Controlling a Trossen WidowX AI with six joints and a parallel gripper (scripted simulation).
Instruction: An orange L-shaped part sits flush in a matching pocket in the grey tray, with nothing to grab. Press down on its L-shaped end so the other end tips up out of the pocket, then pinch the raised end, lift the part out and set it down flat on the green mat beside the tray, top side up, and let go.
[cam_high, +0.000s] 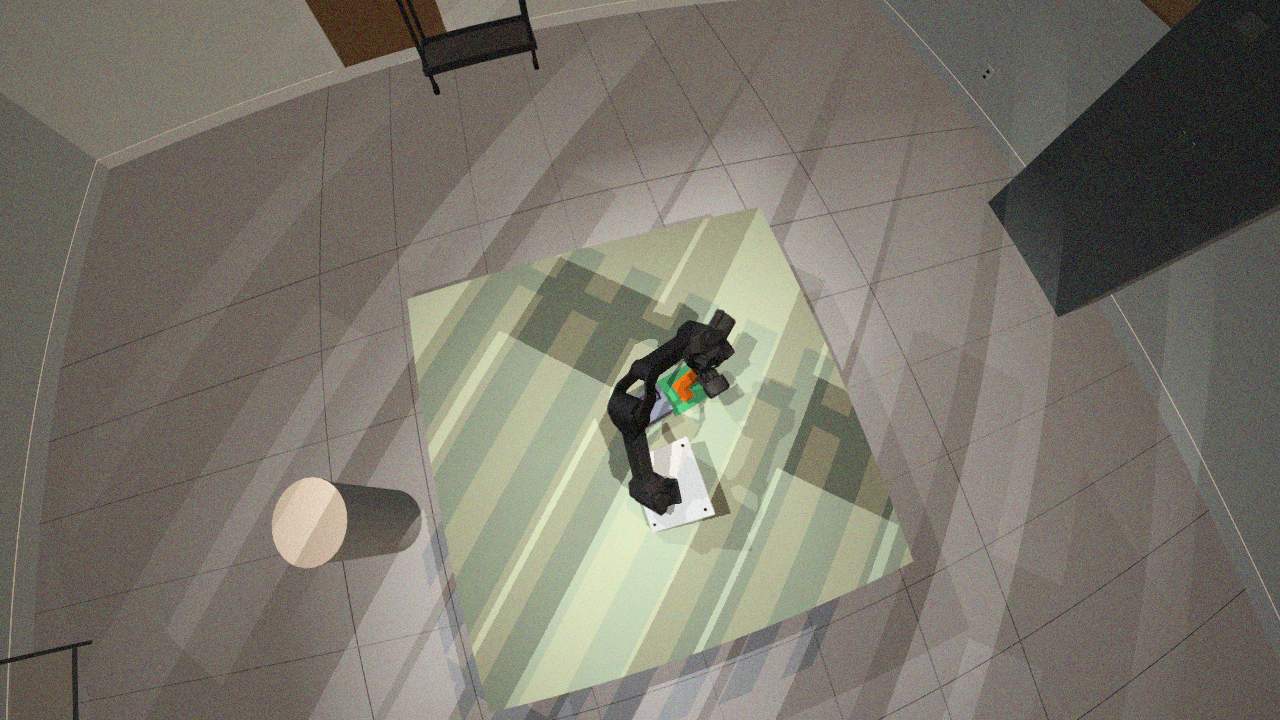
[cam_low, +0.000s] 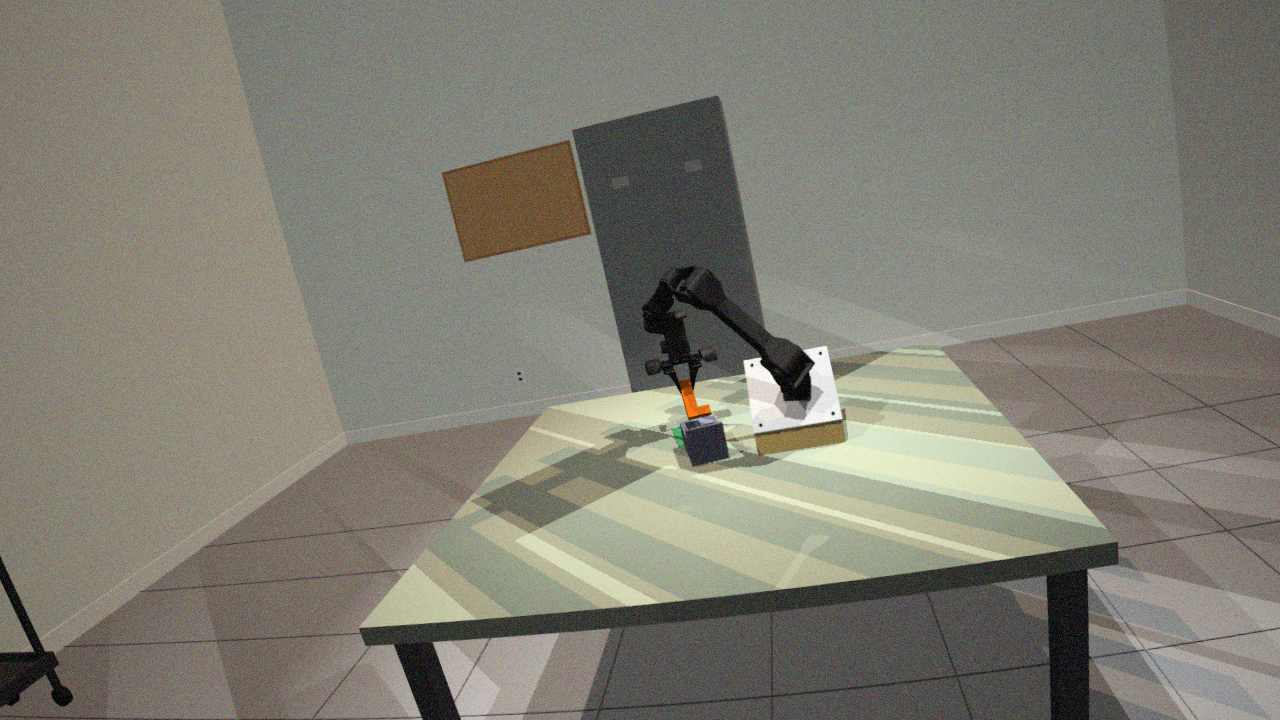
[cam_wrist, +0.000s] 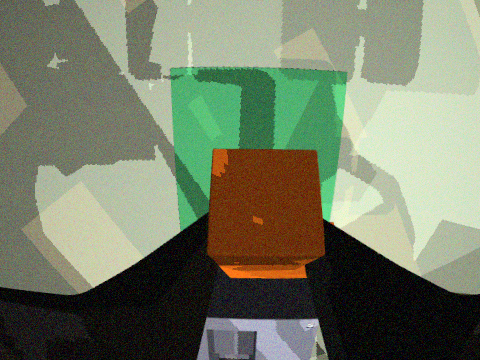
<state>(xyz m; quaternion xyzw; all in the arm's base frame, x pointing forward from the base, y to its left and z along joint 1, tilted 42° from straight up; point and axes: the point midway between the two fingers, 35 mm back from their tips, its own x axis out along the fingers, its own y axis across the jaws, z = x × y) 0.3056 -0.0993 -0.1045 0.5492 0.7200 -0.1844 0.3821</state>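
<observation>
The green mat is 130 mm below my gripper tip, 20 mm to the left of it and 10 mm behind it. Round my gripper tip: orange L-shaped part 30 mm below, 20 mm to the left, 20 mm behind.
</observation>
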